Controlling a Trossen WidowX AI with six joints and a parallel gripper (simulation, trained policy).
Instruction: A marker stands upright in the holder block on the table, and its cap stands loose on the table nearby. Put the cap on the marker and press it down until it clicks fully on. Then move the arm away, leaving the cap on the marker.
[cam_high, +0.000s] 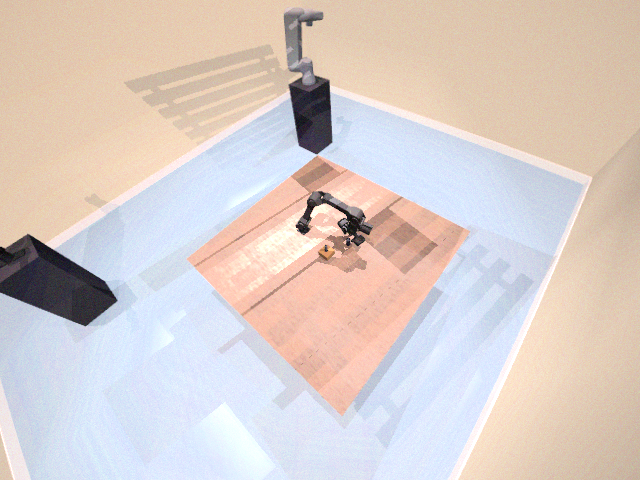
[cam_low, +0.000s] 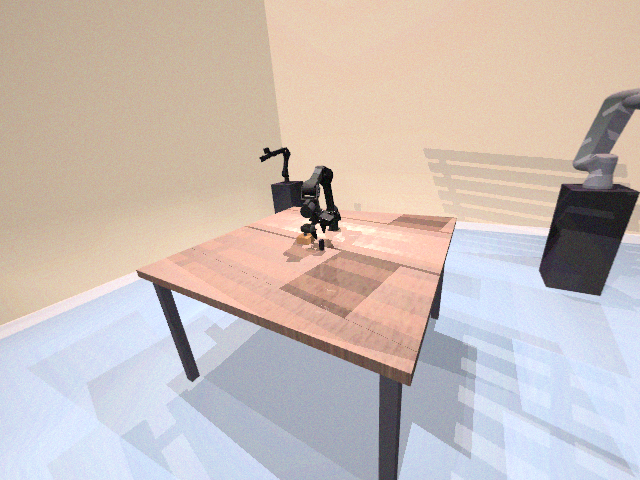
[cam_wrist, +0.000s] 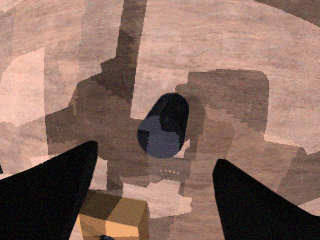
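Right now the dark blue cap is 50 mm below my gripper tip. Also, from my gripper tip: orange holder block 140 mm to the right, 60 mm behind, 50 mm below; then marker 140 mm to the right, 60 mm behind.
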